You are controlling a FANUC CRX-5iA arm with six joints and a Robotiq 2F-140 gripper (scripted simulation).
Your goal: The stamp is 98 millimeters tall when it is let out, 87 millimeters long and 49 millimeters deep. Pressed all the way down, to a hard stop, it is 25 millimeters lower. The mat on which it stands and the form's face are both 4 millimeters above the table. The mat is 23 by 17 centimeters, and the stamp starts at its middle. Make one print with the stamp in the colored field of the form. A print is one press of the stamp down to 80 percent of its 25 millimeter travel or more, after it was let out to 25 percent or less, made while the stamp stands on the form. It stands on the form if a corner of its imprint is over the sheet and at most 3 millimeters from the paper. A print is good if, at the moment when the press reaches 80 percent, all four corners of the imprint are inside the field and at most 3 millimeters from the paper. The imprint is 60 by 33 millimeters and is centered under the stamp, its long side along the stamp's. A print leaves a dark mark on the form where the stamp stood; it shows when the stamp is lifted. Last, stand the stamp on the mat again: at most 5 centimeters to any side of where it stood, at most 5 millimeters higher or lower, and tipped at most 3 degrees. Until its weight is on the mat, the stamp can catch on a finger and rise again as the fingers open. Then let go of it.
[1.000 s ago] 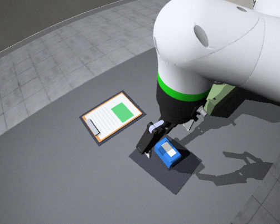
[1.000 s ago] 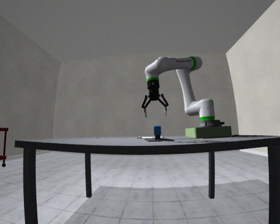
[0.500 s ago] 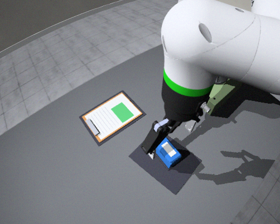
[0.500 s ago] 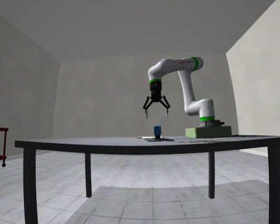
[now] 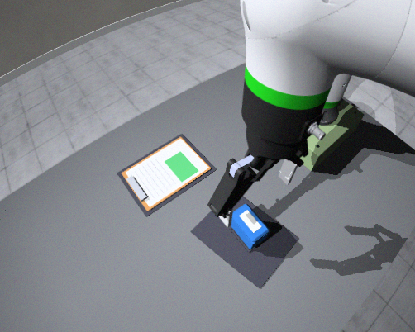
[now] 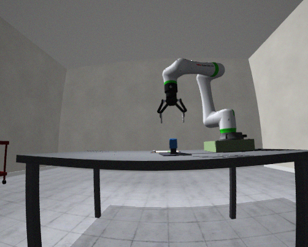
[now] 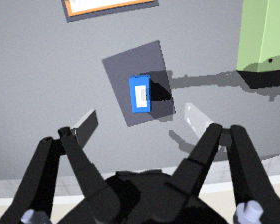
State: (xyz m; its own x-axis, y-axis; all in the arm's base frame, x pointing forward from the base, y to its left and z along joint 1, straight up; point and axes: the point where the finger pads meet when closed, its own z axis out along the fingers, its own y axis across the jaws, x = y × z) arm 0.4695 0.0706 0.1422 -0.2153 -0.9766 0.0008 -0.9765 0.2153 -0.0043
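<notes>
The blue stamp is 17 cm below my hand. Round my hand: dark mat: 22 cm below.
</notes>
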